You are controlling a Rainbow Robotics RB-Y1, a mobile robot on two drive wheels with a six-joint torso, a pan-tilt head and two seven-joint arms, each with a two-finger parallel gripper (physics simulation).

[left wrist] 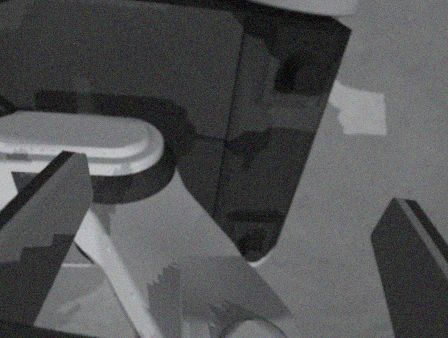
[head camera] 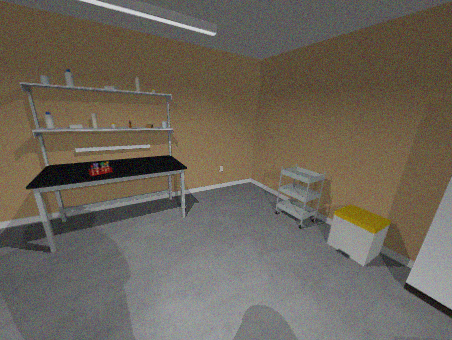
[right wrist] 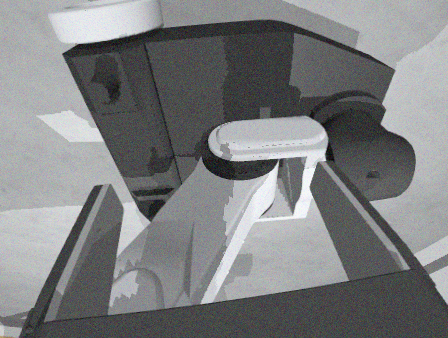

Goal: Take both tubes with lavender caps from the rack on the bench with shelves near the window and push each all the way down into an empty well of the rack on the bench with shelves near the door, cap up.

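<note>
A red rack stands on the black top of a bench with shelves at the left of the head view. Several tubes stand in the rack; their caps look purple and green, but they are too small to count or tell apart. Neither a window nor a door shows, so which bench this is cannot be told. A second rack does not show. My left gripper is open and empty, above the floor beside my own base. My right gripper is open and empty, on the other side of the base. Both are far from the bench.
Bottles and small items stand on the bench's two shelves. A grey three-tier cart stands by the right wall, with a white bin with a yellow lid nearer. A white cabinet edges in at the far right.
</note>
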